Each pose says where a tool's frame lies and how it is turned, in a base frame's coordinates. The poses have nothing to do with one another.
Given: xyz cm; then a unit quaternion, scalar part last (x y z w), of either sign.
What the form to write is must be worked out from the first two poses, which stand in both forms.
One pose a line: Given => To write
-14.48 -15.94 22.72 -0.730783 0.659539 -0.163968 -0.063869 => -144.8 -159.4 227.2 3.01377 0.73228 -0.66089 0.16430
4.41 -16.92 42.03 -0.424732 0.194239 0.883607 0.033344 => 44.1 -169.2 420.3 3.07489 -0.42497 0.19435 0.88410
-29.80 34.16 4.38 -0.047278 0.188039 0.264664 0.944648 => -298.0 341.6 43.8 0.66855 -0.14410 0.57314 0.80669
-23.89 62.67 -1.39 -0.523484 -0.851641 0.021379 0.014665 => -238.9 626.7 -13.9 3.11226 -0.52354 -0.85173 0.02138
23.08 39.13 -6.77 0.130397 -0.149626 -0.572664 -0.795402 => 230.8 391.3 -67.7 1.30225 -0.21515 0.24687 0.94486
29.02 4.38 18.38 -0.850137 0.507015 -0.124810 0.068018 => 290.2 43.8 183.8 3.00545 -0.85211 0.50819 -0.12510
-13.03 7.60 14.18 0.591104 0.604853 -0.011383 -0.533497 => -130.3 76.0 141.8 2.01613 -0.69887 -0.71512 0.01346
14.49 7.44 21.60 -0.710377 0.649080 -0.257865 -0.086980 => 144.9 74.4 216.0 2.96741 0.71308 -0.65155 0.25885
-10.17 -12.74 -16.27 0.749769 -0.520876 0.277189 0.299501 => -101.7 -127.4 -162.7 2.53325 0.78584 -0.54594 0.29053
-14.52 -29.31 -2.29 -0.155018 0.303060 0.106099 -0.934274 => -145.2 -293.1 -22.9 0.72916 0.43476 -0.84996 -0.29757
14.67 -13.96 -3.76 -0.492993 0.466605 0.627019 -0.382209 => 146.7 -139.6 -37.6 2.35722 0.53350 -0.50494 -0.67854
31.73 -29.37 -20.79 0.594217 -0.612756 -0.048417 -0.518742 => 317.3 -293.7 -207.9 2.05084 -0.69505 0.71673 0.05663
